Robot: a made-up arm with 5 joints. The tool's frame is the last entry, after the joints. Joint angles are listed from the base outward.
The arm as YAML. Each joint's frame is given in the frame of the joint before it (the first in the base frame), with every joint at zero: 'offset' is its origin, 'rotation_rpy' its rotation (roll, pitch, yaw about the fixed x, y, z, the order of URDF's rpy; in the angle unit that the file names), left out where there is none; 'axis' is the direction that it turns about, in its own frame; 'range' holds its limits. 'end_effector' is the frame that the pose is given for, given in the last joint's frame.
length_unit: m
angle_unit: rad
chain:
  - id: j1
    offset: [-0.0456, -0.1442, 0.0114]
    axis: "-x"
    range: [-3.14, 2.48]
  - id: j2
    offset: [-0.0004, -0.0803, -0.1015]
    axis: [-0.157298, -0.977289, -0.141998]
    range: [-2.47, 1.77]
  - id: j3
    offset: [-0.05, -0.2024, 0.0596]
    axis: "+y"
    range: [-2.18, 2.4]
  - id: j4
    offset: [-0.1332, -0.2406, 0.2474]
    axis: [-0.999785, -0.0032, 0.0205]
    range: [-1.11, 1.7]
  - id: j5
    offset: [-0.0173, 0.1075, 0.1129]
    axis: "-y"
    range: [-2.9, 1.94]
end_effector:
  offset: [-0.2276, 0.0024, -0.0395]
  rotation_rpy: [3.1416, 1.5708, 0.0]
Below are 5 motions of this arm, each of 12 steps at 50 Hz.
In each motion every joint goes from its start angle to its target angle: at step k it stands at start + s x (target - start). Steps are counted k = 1, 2, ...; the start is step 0. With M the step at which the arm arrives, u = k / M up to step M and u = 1 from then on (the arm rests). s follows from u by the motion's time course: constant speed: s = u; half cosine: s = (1 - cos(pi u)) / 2; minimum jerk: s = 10 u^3 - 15 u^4 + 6 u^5.
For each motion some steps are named. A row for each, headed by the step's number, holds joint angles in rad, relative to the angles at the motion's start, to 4 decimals.
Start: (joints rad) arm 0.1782 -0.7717 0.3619 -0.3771 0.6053
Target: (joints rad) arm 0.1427 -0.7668 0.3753 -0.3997 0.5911
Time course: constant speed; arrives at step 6
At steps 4, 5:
4: -0.0237 0.0033 0.0089 -0.0151 -0.0095
5: -0.0296 0.0041 0.0112 -0.0188 -0.0118

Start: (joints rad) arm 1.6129 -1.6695 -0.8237 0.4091 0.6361
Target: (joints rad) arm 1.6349 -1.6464 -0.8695 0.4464 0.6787
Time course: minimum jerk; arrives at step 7
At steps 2, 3, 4, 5, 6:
2: 0.0032 0.0033 -0.0066 0.0054 0.0062
3: 0.0081 0.0085 -0.0168 0.0137 0.0157
4: 0.0139 0.0146 -0.0290 0.0236 0.0269
5: 0.0188 0.0198 -0.0392 0.0319 0.0364
6: 0.0215 0.0226 -0.0447 0.0364 0.0416

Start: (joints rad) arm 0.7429 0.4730 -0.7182 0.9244 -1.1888
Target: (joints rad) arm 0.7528 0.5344 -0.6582 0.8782 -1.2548
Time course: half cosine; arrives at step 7
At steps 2, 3, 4, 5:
2: 0.0019 0.0116 0.0113 -0.0087 -0.0124
3: 0.0038 0.0239 0.0233 -0.0180 -0.0257
4: 0.0061 0.0375 0.0367 -0.0282 -0.0403
5: 0.0080 0.0498 0.0487 -0.0375 -0.0536

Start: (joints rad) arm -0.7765 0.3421 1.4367 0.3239 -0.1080
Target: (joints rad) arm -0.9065 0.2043 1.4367 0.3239 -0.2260
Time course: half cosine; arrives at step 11
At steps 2, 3, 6, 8, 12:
2: -0.0103 -0.0109 0.0000 0.0000 -0.0094
3: -0.0224 -0.0238 0.0000 0.0000 -0.0204
6: -0.0743 -0.0787 0.0000 0.0000 -0.0674
8: -0.1076 -0.1140 0.0000 0.0000 -0.0976
12: -0.1300 -0.1378 0.0000 0.0000 -0.1180

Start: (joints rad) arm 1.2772 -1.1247 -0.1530 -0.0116 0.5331
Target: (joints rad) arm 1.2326 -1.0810 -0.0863 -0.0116 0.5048
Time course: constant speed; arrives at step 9
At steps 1, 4, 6, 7, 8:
1: -0.0050 0.0049 0.0074 0.0000 -0.0031
4: -0.0198 0.0194 0.0296 0.0000 -0.0126
6: -0.0297 0.0291 0.0445 0.0000 -0.0189
7: -0.0347 0.0340 0.0519 0.0000 -0.0220
8: -0.0396 0.0388 0.0593 0.0000 -0.0252

